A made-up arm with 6 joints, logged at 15 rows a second.
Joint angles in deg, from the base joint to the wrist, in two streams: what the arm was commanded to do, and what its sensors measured. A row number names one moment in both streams.
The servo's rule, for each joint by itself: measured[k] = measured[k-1] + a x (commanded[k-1-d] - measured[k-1]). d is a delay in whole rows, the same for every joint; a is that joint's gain. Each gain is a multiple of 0.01, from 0.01 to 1. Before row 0 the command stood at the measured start. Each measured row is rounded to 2 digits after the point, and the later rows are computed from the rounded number. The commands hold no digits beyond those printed.
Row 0, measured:
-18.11 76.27 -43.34 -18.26 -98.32 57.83
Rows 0 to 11, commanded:
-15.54 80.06 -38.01 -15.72 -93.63 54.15
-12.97 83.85 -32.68 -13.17 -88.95 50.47
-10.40 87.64 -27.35 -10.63 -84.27 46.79
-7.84 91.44 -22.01 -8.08 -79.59 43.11
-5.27 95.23 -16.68 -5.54 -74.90 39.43
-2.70 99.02 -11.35 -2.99 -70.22 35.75
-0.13 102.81 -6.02 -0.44 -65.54 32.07
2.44 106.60 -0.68 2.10 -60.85 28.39
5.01 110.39 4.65 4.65 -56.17 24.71
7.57 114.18 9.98 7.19 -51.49 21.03
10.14 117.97 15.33 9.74 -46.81 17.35
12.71 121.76 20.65 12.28 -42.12 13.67
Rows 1 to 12, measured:
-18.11 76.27 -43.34 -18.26 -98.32 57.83
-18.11 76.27 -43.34 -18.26 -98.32 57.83
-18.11 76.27 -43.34 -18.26 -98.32 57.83
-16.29 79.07 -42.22 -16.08 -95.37 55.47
-13.93 82.61 -40.22 -13.58 -91.33 52.27
-11.42 86.33 -37.52 -11.04 -86.88 48.76
-8.88 90.11 -34.26 -8.49 -82.29 45.14
-6.32 93.90 -30.57 -5.95 -77.63 41.49
-3.75 97.69 -26.53 -3.40 -72.96 37.82
-1.18 101.48 -22.22 -0.85 -68.29 34.14
1.39 105.27 -17.70 1.69 -63.60 30.46
3.96 109.06 -13.01 4.24 -58.92 26.78
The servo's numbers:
d 3
a 0.71 0.74 0.21 0.86 0.63 0.64

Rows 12 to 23, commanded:
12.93 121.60 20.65 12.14 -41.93 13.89
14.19 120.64 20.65 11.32 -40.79 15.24
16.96 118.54 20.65 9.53 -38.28 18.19
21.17 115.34 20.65 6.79 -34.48 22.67
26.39 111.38 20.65 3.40 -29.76 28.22
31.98 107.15 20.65 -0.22 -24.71 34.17
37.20 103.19 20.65 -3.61 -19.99 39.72
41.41 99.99 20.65 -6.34 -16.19 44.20
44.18 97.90 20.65 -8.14 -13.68 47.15
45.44 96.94 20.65 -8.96 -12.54 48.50
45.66 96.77 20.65 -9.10 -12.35 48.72
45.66 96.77 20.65 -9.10 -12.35 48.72
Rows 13 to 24, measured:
6.52 112.85 -8.18 6.78 -54.24 23.10
9.09 116.64 -3.24 9.33 -49.56 19.42
11.66 120.43 1.78 11.87 -44.87 15.74
12.56 121.30 5.74 12.10 -43.02 14.56
13.72 120.81 8.87 11.43 -41.62 15.00
16.02 119.13 11.34 9.80 -39.52 17.04
19.68 116.33 13.30 7.21 -36.34 20.64
24.44 112.67 14.84 3.93 -32.19 25.49
29.79 108.59 16.06 0.36 -27.48 31.05
35.05 104.59 17.02 -3.05 -22.76 36.60
39.57 101.19 17.78 -5.88 -18.62 41.46
42.84 98.76 18.38 -7.82 -15.51 45.10

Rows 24 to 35, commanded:
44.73 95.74 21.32 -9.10 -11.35 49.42
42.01 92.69 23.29 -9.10 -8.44 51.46
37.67 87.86 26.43 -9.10 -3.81 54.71
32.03 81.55 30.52 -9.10 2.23 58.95
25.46 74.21 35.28 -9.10 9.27 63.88
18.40 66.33 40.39 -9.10 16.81 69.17
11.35 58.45 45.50 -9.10 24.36 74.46
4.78 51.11 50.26 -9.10 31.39 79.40
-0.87 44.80 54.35 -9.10 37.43 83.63
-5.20 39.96 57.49 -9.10 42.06 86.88
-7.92 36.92 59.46 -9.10 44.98 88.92
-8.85 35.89 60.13 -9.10 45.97 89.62
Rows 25 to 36, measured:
44.69 97.41 18.86 -8.80 -13.64 47.28
45.38 96.94 19.24 -9.06 -12.83 48.20
45.58 96.81 19.54 -9.09 -12.53 48.53
44.98 96.02 19.91 -9.10 -11.79 49.10
42.87 93.56 20.62 -9.10 -9.68 50.61
39.18 89.34 21.84 -9.10 -5.98 53.23
34.10 83.58 23.66 -9.10 -0.81 56.89
27.97 76.65 26.10 -9.10 5.54 61.36
21.18 69.01 29.10 -9.10 12.64 66.36
14.20 61.20 32.54 -9.10 20.02 71.54
7.51 53.73 36.26 -9.10 27.18 76.57
1.56 47.12 40.06 -9.10 33.64 81.09

